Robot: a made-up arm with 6 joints. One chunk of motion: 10 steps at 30 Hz.
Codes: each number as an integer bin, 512 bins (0 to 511) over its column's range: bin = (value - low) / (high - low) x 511, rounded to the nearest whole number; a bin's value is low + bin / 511 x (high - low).
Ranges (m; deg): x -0.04..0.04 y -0.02..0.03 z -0.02..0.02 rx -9..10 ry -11..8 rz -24..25
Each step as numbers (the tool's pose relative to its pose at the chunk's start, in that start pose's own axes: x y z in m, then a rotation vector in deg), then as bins.
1 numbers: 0.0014 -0.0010 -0.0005 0.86 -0.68 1.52
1 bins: 264 194 249 265 278 266
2 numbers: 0.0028 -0.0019 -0.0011 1.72 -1.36 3.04
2 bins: 273 185 241 288 259 282
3 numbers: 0.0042 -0.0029 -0.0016 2.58 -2.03 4.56
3 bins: 282 175 235 311 241 298
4 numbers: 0.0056 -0.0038 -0.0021 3.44 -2.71 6.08
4 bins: 291 166 229 335 223 314
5 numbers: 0.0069 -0.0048 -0.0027 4.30 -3.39 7.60
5 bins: 300 155 221 358 205 330
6 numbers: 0.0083 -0.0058 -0.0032 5.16 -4.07 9.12
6 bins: 309 145 215 381 186 345
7 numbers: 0.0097 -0.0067 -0.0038 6.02 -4.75 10.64
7 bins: 317 136 207 404 168 361
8 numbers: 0.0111 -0.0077 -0.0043 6.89 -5.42 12.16
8 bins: 326 126 201 427 150 377
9 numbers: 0.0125 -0.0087 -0.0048 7.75 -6.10 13.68
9 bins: 335 115 194 450 132 393
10 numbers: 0.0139 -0.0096 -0.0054 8.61 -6.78 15.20
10 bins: 344 106 187 474 113 409
